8 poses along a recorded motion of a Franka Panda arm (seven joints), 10 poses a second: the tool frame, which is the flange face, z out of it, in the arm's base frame.
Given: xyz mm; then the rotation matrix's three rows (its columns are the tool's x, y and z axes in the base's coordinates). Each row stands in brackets.
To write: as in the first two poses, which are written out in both.
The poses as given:
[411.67 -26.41 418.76], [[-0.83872 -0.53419 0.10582], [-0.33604 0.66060 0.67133], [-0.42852 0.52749 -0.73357]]
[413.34 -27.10 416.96], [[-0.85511 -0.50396 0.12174], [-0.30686 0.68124 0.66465], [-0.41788 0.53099 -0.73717]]
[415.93 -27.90 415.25], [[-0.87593 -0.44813 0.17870], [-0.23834 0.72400 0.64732], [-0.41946 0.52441 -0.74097]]
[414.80 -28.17 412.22], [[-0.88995 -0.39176 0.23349], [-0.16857 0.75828 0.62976], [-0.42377 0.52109 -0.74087]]
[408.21 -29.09 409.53], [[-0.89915 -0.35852 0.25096], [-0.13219 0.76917 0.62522], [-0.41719 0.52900 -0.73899]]
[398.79 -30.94 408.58], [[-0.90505 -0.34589 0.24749], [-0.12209 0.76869 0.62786], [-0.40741 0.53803 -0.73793]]
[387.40 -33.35 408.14], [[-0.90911 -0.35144 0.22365], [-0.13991 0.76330 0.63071], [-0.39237 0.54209 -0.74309]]
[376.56 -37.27 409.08], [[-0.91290 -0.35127 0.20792], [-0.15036 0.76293 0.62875], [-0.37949 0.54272 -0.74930]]
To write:
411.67 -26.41 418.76 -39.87 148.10 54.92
413.34 -27.10 416.96 -36.90 148.98 54.42
415.93 -27.90 415.25 -30.68 149.30 52.36
414.80 -28.17 412.22 -24.66 149.15 50.65
408.21 -29.09 409.53 -21.51 149.35 50.59
398.79 -30.94 408.58 -20.54 149.75 51.17
387.40 -33.35 408.14 -21.68 150.71 51.75
376.56 -37.27 409.08 -22.20 151.59 51.85

